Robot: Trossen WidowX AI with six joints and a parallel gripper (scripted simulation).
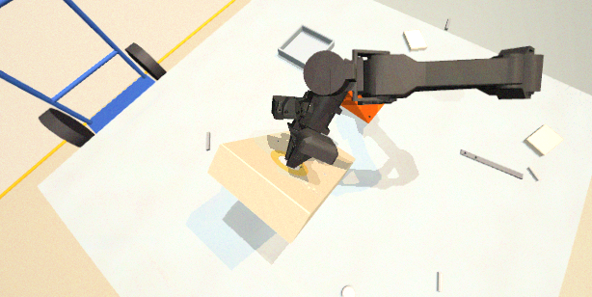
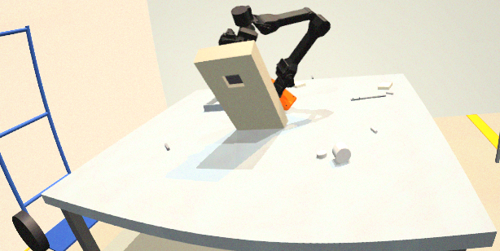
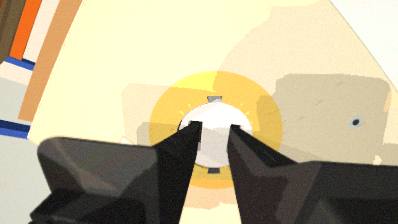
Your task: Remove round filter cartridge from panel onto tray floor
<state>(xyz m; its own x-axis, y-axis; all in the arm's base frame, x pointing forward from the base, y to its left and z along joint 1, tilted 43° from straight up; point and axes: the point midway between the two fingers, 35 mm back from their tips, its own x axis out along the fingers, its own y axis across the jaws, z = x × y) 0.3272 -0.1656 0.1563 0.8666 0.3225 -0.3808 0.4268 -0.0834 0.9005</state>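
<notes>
The white round filter cartridge lies 10 mm ahead of my gripper tip and 10 mm below it. Round my gripper tip: grey tray 450 mm behind, 260 mm to the right, 240 mm below; then tan service panel 40 mm behind, 80 mm below.
</notes>
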